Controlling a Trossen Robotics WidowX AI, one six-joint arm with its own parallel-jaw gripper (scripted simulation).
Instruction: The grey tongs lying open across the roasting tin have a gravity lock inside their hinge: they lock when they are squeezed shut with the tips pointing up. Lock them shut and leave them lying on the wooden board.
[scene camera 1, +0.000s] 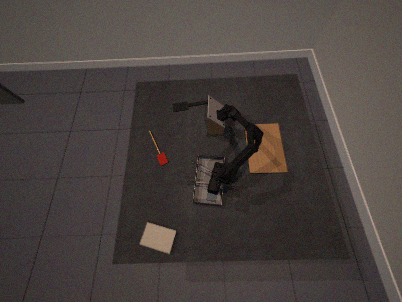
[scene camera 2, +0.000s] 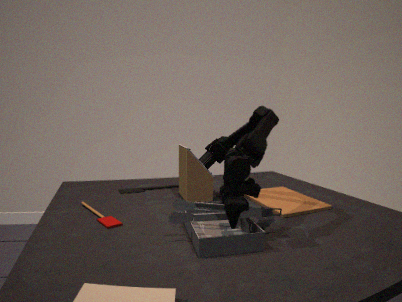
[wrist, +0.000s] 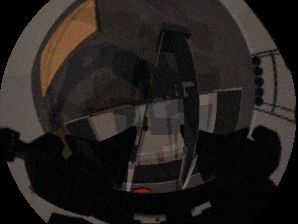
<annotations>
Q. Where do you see a grey roasting tin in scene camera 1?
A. At 201, 195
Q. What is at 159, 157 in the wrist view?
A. A grey roasting tin.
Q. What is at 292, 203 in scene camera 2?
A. A wooden board.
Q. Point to my gripper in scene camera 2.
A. At 231, 224
</annotations>
